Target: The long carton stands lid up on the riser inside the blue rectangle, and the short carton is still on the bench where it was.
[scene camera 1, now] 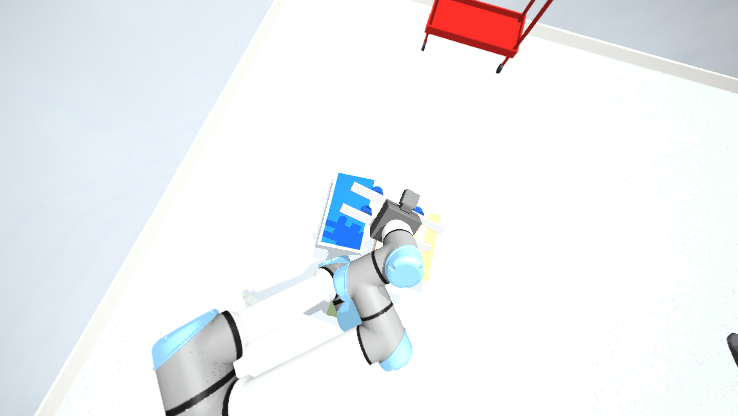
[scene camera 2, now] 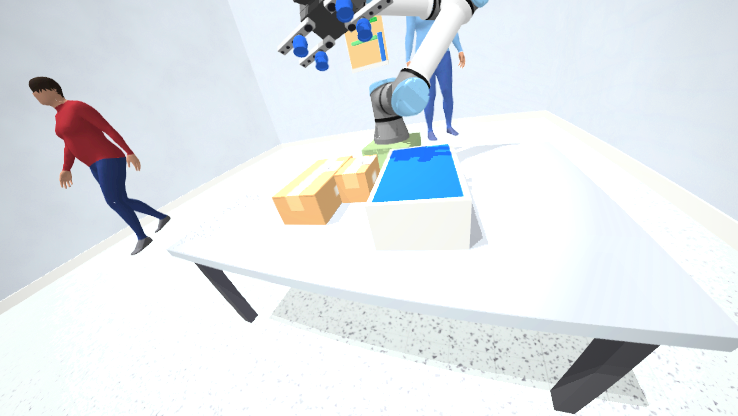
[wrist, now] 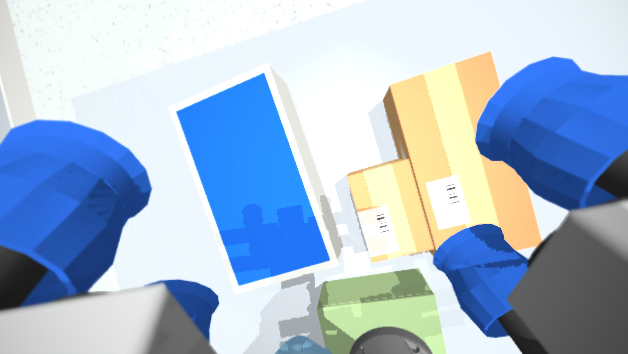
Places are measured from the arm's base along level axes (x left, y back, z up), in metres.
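Pixels of known places: hand at its tool point: (scene camera 2: 332, 43) (wrist: 325, 223); arm's base at its link origin: (scene camera 2: 391, 139).
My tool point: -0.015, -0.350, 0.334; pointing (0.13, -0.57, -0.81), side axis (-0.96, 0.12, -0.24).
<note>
For each thing: its top centre in the pictures, then the offset to it from my tool point, as dx, dy, dz. Level surfaces: height alone.
- long carton at its top centre: (wrist: 465, 163) (scene camera 2: 316, 173) (scene camera 1: 418, 243) -0.183, +0.034, -0.334
- bench at its surface level: dz -0.438
- short carton at its top centre: (wrist: 389, 212) (scene camera 2: 356, 164) -0.051, +0.082, -0.334
- white riser at its top centre: (wrist: 250, 183) (scene camera 2: 418, 166) (scene camera 1: 348, 209) +0.166, -0.027, -0.317
- blue rectangle at its top centre: (wrist: 250, 183) (scene camera 2: 418, 166) (scene camera 1: 348, 209) +0.166, -0.027, -0.317
The long carton (scene camera 1: 428, 268) (scene camera 2: 305, 209) (wrist: 442, 125) lies on the bench (scene camera 2: 248, 242) (wrist: 325, 60), its taped, labelled face up. The short carton (scene camera 2: 355, 186) (wrist: 400, 200) stands right beside it, also taped face up; the arm largely hides it in scene camera 1. The white riser (scene camera 2: 421, 224) (wrist: 291, 112) bears the blue rectangle (scene camera 1: 351, 191) (scene camera 2: 423, 178) (wrist: 235, 150), with no carton on it. My gripper (scene camera 1: 391, 206) (scene camera 2: 332, 36) (wrist: 320, 215) has four blue suction cups. It is open, holds nothing, and hangs well above the riser and cartons.
A green pedestal (scene camera 1: 331, 310) (scene camera 2: 410, 139) (wrist: 380, 300) stands at the arm's base, close behind the short carton and riser. A person in red (scene camera 2: 87, 134) and one in light blue (scene camera 2: 444, 77) stand beyond the bench. A red cart (scene camera 1: 472, 28) is at the far side.
</note>
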